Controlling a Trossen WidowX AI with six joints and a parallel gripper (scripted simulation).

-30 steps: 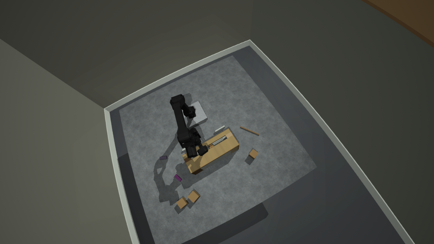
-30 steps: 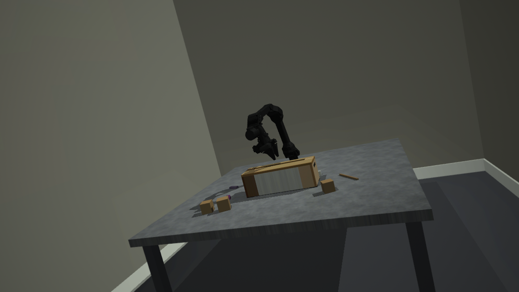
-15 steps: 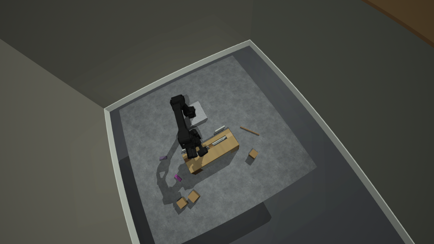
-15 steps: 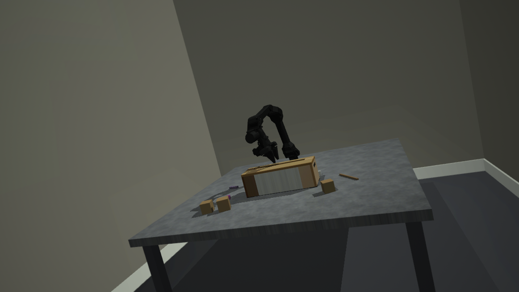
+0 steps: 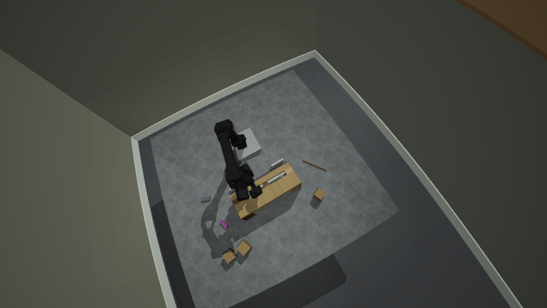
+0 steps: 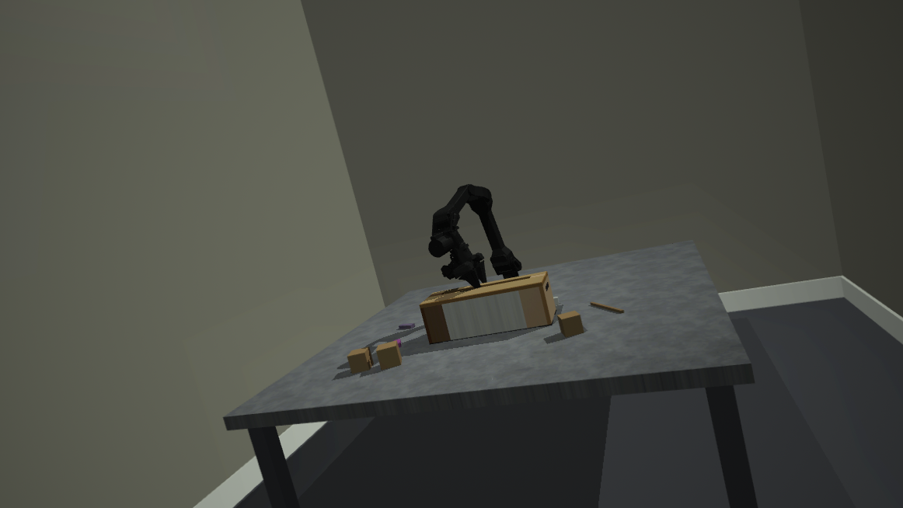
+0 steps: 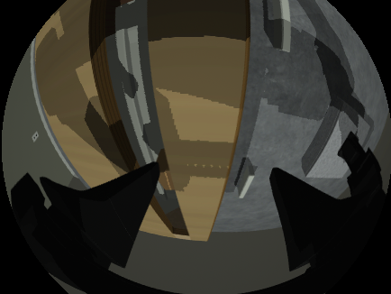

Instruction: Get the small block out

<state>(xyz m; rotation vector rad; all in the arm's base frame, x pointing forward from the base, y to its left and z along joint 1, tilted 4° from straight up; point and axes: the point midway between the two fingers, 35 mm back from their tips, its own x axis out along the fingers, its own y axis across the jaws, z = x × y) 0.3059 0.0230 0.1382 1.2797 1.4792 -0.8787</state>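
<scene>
Now: gripper tip 4 cm to the right of the orange-brown block, 3 cm short of it and 3 cm above it. The rest, counted from my gripper tip: thin stick: 37 cm to the left, 11 cm below, 1 cm behind; then long wooden box: 5 cm below, 3 cm to the left, 2 cm ahead.
</scene>
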